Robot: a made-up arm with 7 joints. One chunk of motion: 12 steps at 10 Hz.
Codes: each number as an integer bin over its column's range. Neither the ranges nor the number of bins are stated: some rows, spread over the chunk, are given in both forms.
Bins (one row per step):
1: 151 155 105 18 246 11
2: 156 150 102 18 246 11
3: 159 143 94 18 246 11
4: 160 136 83 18 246 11
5: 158 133 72 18 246 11
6: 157 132 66 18 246 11
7: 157 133 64 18 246 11
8: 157 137 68 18 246 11
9: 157 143 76 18 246 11
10: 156 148 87 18 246 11
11: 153 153 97 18 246 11
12: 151 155 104 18 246 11
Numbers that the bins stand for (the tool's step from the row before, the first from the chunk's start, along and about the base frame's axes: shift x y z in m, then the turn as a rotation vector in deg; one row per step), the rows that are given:
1: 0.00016 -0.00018 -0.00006 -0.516 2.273 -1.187
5: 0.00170 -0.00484 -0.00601 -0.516 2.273 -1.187
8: 0.00148 -0.00399 -0.00673 -0.516 2.273 -1.187
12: 0.00016 -0.00018 -0.00024 -0.516 2.273 -1.187
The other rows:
2: 0.00126 -0.00124 -0.00060 -0.516 2.273 -1.187
3: 0.00192 -0.00272 -0.00204 -0.516 2.273 -1.187
4: 0.00214 -0.00420 -0.00403 -0.516 2.273 -1.187
6: 0.00148 -0.00505 -0.00709 -0.516 2.273 -1.187
7: 0.00148 -0.00484 -0.00745 -0.516 2.273 -1.187
9: 0.00148 -0.00272 -0.00529 -0.516 2.273 -1.187
10: 0.00126 -0.00166 -0.00331 -0.516 2.273 -1.187
11: 0.00060 -0.00060 -0.00150 -0.516 2.273 -1.187

